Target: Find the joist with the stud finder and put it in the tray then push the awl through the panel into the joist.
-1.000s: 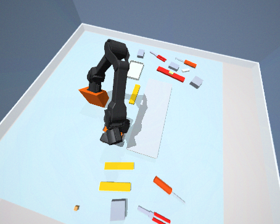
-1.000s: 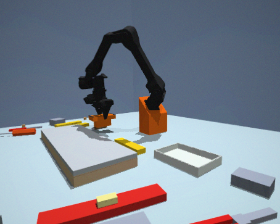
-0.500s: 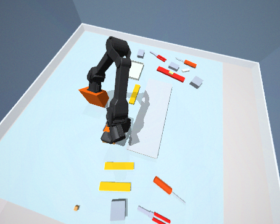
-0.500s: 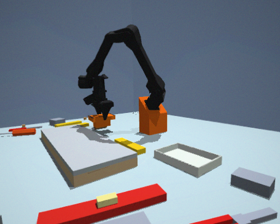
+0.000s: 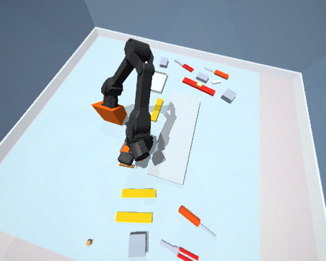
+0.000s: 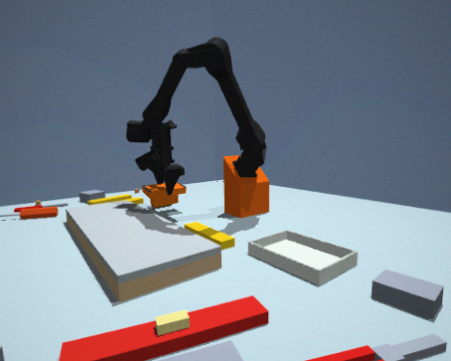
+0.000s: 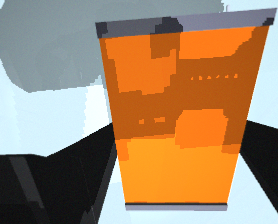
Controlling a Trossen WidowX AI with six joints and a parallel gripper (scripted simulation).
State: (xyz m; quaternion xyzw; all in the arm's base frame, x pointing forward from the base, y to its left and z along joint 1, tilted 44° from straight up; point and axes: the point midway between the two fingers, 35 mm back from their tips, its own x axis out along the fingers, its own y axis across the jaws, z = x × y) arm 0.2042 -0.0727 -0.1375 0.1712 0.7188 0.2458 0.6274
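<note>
Right now the orange stud finder is 3 cm below my gripper tip and 2 cm ahead of it. The rest, counted from my gripper tip: brown-handled awl (7 cm to the right, 6 cm below, 2 cm ahead); then red level (57 cm to the left, 19 cm ahead, 5 cm below); then white tray (49 cm to the left, 9 cm behind, 5 cm below).
</note>
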